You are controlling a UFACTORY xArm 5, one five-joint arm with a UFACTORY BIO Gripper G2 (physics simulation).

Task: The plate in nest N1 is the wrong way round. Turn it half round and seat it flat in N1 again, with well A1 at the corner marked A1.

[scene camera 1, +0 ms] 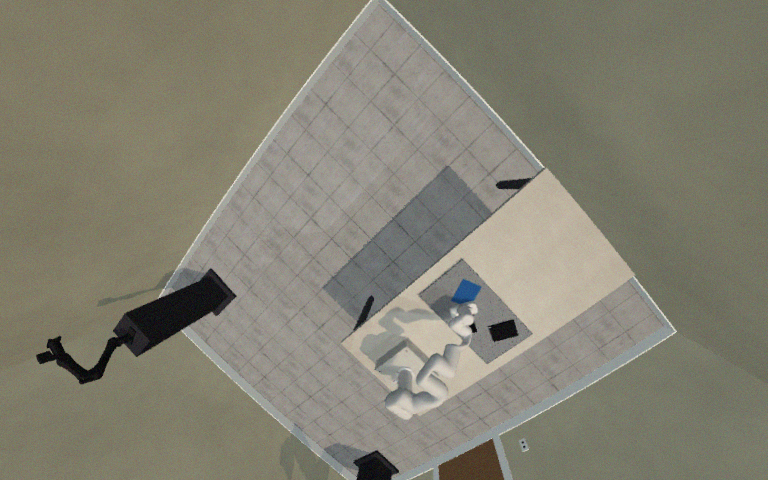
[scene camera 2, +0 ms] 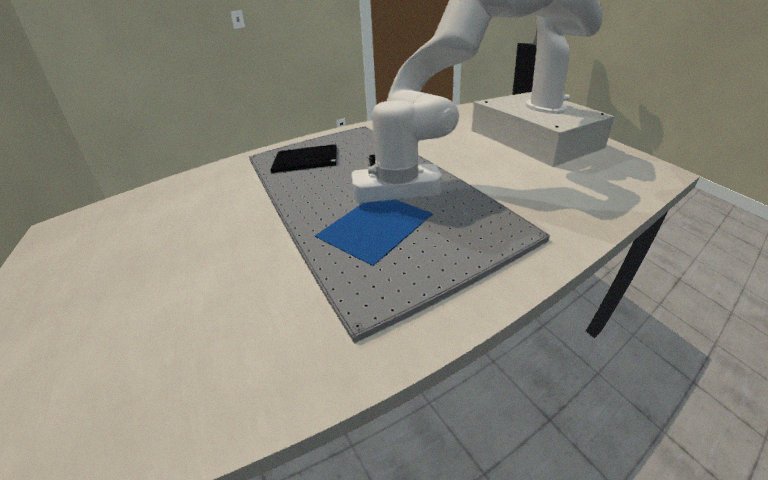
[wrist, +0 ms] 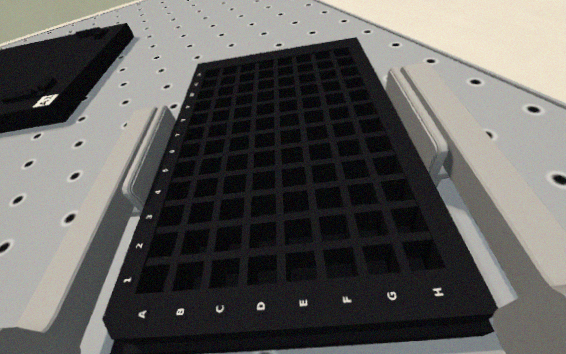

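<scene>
A black well plate [wrist: 290, 175] [scene camera 1: 474, 328] [scene camera 2: 372, 160] lies between my fingers. In the wrist view its row letters run along the near edge, A at left to H at right, with number 1 at the near end, so well A1 is at the near left corner. My gripper [wrist: 285, 137] is shut on the plate's two long sides; its fingertips are hidden in the scene views. Whether the plate touches the board cannot be told. A black nest [scene camera 1: 503, 330] [scene camera 2: 304, 158] [wrist: 55, 72] stands apart, left of the plate in the wrist view, with a white label at its near right corner.
A grey perforated board [scene camera 1: 512, 335] [scene camera 2: 430, 277] [wrist: 320, 15] carries these things. A flat blue rectangle [scene camera 1: 466, 290] [scene camera 2: 370, 232] lies on it, beside the gripper body. The arm's base box [scene camera 2: 518, 135] stands at the back right of the table in scene camera 2.
</scene>
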